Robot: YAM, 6 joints.
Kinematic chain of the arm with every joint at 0, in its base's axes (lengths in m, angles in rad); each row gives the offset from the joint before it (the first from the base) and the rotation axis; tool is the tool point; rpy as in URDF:
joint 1: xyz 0 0 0.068 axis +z
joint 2: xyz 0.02 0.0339 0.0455 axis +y
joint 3: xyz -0.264 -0.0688 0 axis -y
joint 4: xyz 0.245 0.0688 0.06 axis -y
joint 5: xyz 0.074 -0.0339 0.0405 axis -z
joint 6: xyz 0.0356 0 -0.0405 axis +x
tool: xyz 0 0 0 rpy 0 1.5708 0
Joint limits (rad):
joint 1: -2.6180..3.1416
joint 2: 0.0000..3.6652
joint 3: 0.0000..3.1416
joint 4: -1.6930..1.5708
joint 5: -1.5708..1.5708
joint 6: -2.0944..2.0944
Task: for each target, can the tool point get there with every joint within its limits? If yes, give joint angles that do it. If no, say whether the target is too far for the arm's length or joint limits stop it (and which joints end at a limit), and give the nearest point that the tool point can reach.
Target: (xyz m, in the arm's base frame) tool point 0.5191 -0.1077 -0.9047
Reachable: no: too far | nearest point 0.3507 -0.0728 -0.3634 | short by 0.568 m
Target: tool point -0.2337 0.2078 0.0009
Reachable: yes | joints 2.4341 2.1725 0.8289 0.0474 0.1703 0.6340
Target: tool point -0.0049 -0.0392 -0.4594
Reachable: no: joint limits stop it (at a limit: joint 2) | nearest point -0.0116 -0.0928 -0.3454 | short by 0.126 m
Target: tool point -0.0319 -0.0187 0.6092
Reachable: yes | joints 0.1610 0.8194 2.0207 -0.6872 0.3830 1.1018
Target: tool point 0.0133 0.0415 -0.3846
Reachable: no: joint limits stop it (at a limit: joint 2) | nearest point 0.0219 0.0684 -0.3342 | short by 0.058 m
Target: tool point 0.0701 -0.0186 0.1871
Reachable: yes | joints -0.7423 0.3173 0.3192 -0.9452 -1.2413 0.6492
